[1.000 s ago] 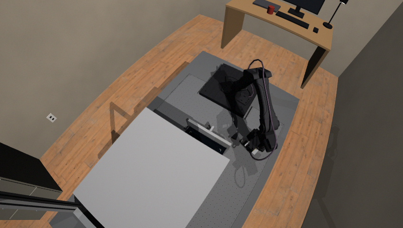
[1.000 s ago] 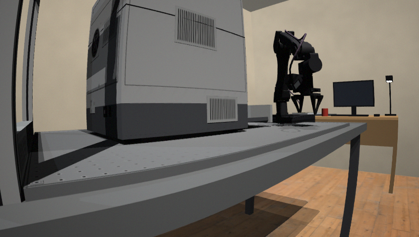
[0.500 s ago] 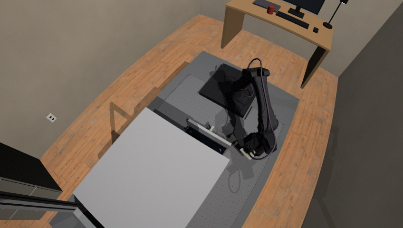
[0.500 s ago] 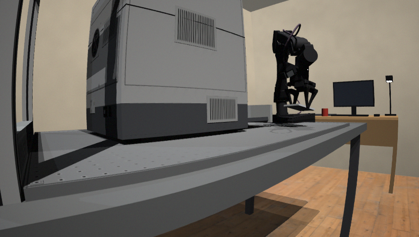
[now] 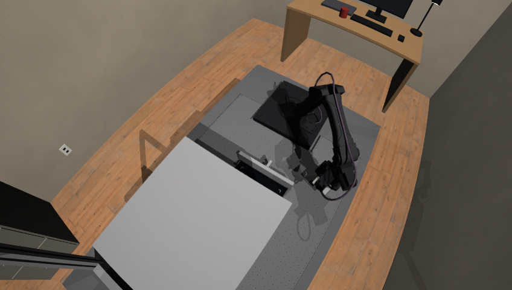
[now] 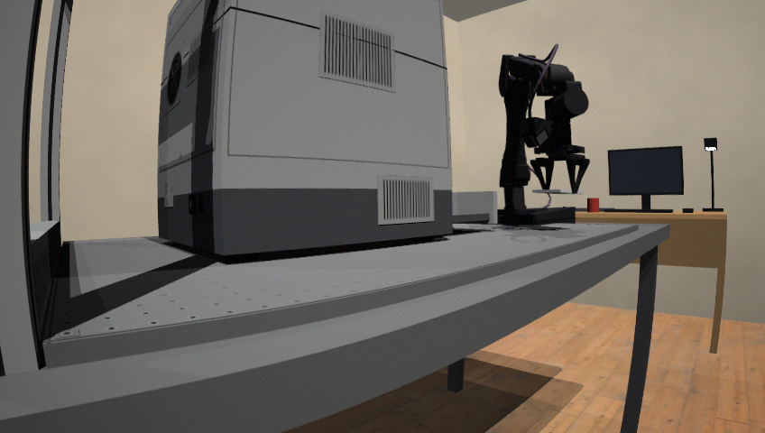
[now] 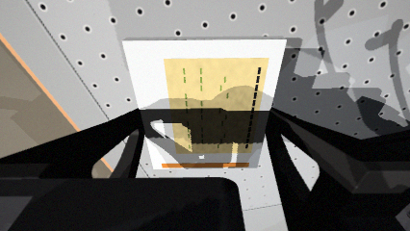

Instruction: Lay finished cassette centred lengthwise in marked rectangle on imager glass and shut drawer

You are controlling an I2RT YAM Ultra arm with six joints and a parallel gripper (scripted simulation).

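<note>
My hand is 220 mm short of the drawer, 240 mm to the left of it and 40 mm above it. Also, from my hand: finished cassette: right at my hand.
</note>
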